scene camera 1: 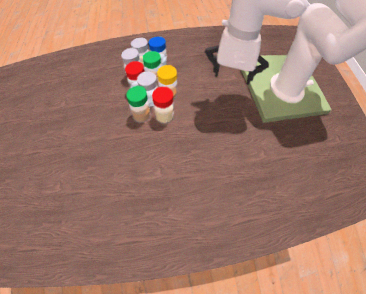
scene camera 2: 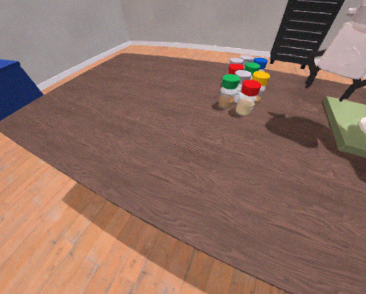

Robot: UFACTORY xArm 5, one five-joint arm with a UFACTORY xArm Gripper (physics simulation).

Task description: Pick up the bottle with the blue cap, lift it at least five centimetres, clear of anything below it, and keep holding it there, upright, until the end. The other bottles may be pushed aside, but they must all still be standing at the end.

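Frame: origin at the arm's base, x ahead, y down, z left, level; metres.
Where they show: gripper, fingertip midpoint: (scene camera 1: 232,77) (scene camera 2: 323,92); arm's base at its link origin: (scene camera 1: 287,88).
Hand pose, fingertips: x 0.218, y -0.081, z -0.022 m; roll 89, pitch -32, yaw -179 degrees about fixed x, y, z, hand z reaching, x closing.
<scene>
Things, the pixels of their top centre, and the offset from my fingertips. Level surfaces: height alone.
- bottle with the blue cap, top centre: (scene camera 1: 157,41) (scene camera 2: 260,59) dx +0.167, dy +0.001, dz -0.217 m
- grey cap at its top centre: (scene camera 1: 139,42) dx +0.224, dy +0.001, dz -0.233 m
- yellow cap at its top centre: (scene camera 1: 167,71) (scene camera 2: 261,74) dx +0.171, dy +0.001, dz -0.070 m
- dark wooden table at its surface level: dy +0.106 m
The bottle with the blue cap (scene camera 1: 157,45) (scene camera 2: 260,63) stands at the back right corner of a tight cluster of bottles; its body is mostly hidden by its neighbours. Around it stand bottles with a grey cap (scene camera 1: 139,45), a green cap (scene camera 1: 152,60) (scene camera 2: 252,69) and a yellow cap (scene camera 1: 167,75) (scene camera 2: 261,78). My gripper (scene camera 1: 233,78) (scene camera 2: 326,92) is open and empty, fingers spread wide and pointing down. It hangs above the table, to the right of the cluster and apart from it.
More bottles stand in the cluster: red caps (scene camera 1: 163,97) (scene camera 1: 134,70), a green cap (scene camera 1: 137,96) and grey caps (scene camera 1: 147,80) (scene camera 1: 130,56). The robot's base stands on a green plate (scene camera 1: 295,113) (scene camera 2: 339,127) at the right of the dark wooden table (scene camera 1: 150,200) (scene camera 2: 150,150).
</scene>
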